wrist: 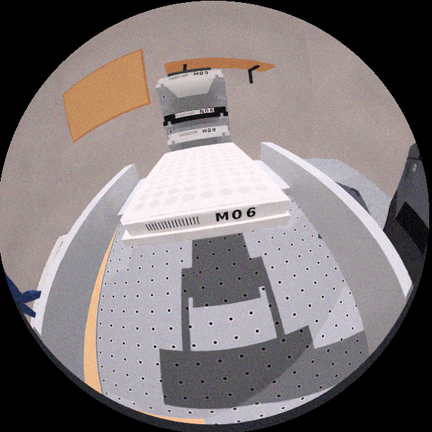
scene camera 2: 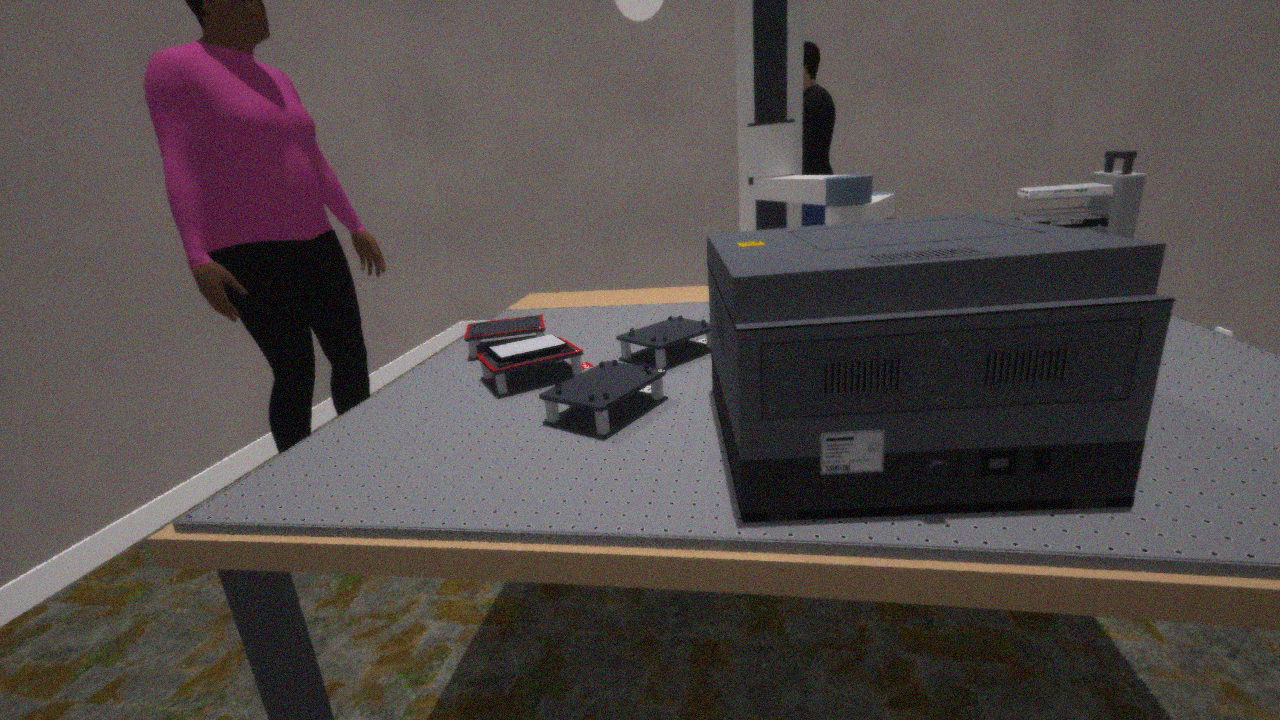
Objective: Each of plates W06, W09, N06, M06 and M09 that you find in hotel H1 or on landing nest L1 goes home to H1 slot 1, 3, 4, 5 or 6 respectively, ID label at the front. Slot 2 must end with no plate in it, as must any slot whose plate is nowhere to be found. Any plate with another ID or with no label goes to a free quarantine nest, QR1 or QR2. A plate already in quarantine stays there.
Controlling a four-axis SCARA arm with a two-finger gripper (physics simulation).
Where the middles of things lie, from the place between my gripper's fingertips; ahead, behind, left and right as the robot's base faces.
Labels:
Right now the white plate M06 point(wrist: 212, 190) is 1 cm below my hand. The rest, counted from my hand: pale plate W09 point(wrist: 213, 129): 16 cm to the left, 2 cm ahead, 1 cm above; then white plate M09 point(scene camera 2: 1088, 189): 16 cm to the left, 9 cm above, 2 cm ahead; then black plate N06 point(scene camera 2: 1073, 220): 16 cm to the left, 4 cm above, 2 cm ahead.

